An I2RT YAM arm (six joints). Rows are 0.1 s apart.
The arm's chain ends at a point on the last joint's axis. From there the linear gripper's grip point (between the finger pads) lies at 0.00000 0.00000 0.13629 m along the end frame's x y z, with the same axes.
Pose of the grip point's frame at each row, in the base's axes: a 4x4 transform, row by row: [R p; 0 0 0 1], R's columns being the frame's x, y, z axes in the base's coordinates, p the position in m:
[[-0.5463 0.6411 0.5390 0.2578], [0.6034 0.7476 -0.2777 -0.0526], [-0.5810 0.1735 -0.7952 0.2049], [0 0 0 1]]
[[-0.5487 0.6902 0.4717 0.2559], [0.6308 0.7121 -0.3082 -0.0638], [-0.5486 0.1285 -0.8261 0.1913], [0 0 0 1]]
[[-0.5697 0.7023 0.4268 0.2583], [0.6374 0.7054 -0.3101 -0.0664], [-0.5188 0.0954 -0.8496 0.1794], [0 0 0 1]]
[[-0.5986 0.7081 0.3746 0.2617], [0.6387 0.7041 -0.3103 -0.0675], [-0.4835 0.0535 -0.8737 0.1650], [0 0 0 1]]
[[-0.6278 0.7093 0.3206 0.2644], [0.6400 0.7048 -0.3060 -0.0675], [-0.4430 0.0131 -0.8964 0.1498], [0 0 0 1]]
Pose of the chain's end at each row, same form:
[[-0.5463 0.6411 0.5390 0.1843], [0.6034 0.7476 -0.2777 -0.0148], [-0.5810 0.1735 -0.7952 0.3133], [0 0 0 1]]
[[-0.5487 0.6902 0.4717 0.1916], [0.6308 0.7121 -0.3082 -0.0218], [-0.5486 0.1285 -0.8261 0.3039], [0 0 0 1]]
[[-0.5697 0.7023 0.4268 0.2001], [0.6374 0.7054 -0.3101 -0.0241], [-0.5188 0.0954 -0.8496 0.2952], [0 0 0 1]]
[[-0.5986 0.7081 0.3746 0.2106], [0.6387 0.7041 -0.3103 -0.0252], [-0.4835 0.0535 -0.8737 0.2841], [0 0 0 1]]
[[-0.6278 0.7093 0.3206 0.2207], [0.6400 0.7048 -0.3060 -0.0258], [-0.4430 0.0131 -0.8964 0.2720], [0 0 0 1]]

